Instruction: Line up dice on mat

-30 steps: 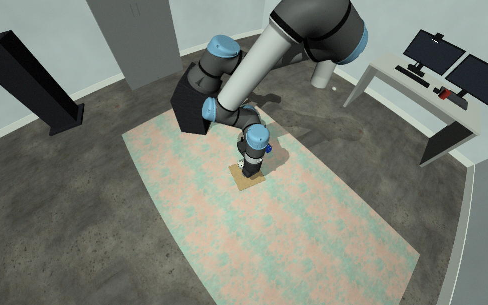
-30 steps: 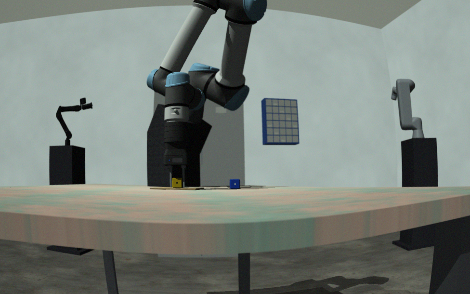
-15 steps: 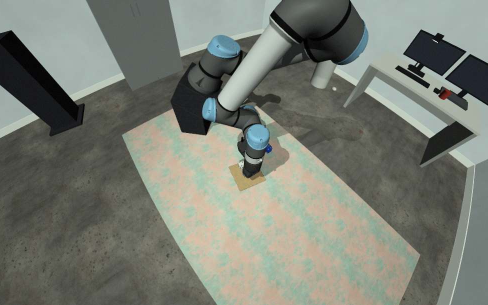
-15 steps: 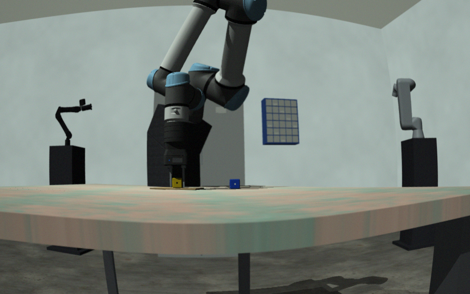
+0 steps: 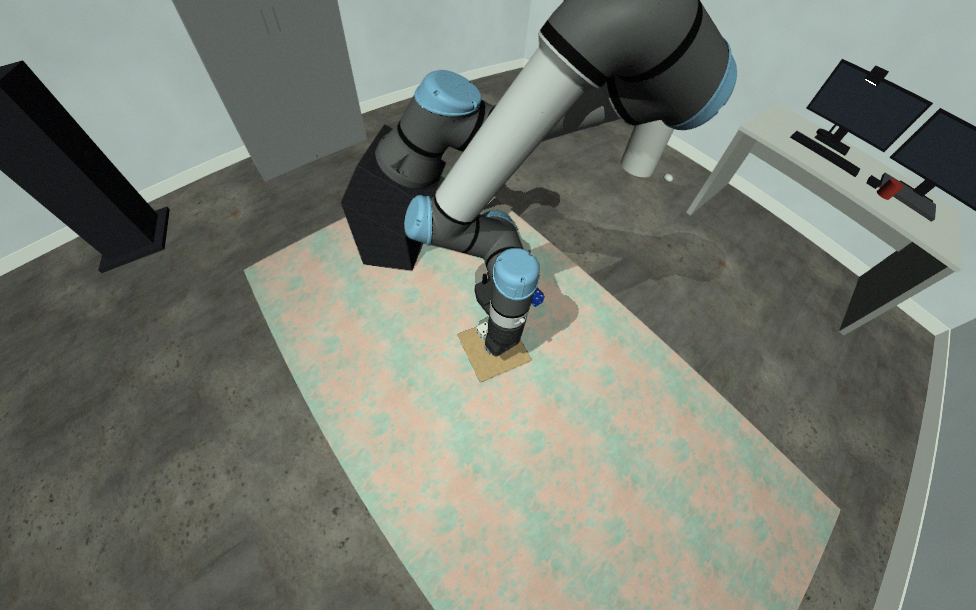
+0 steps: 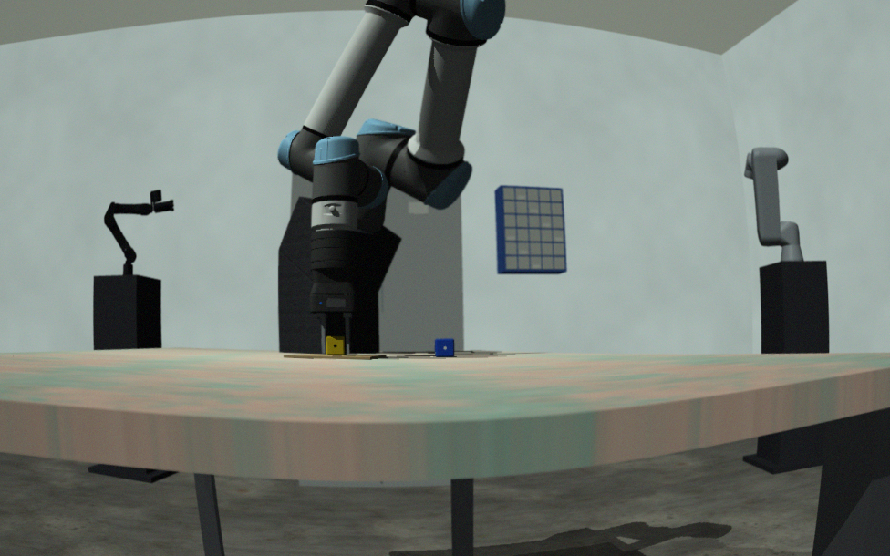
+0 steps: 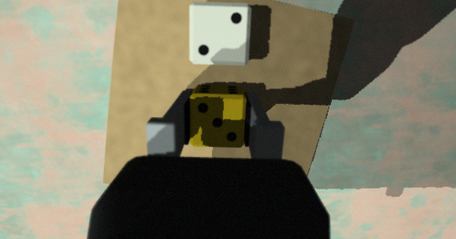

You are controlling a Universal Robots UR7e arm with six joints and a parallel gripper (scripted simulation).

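The yellow die lies right at my hand. Round my hand: white die: 4 cm behind, 1 cm to the right; then blue die: 17 cm to the left, 7 cm behind, 1 cm below; then tan mat: 2 cm below.
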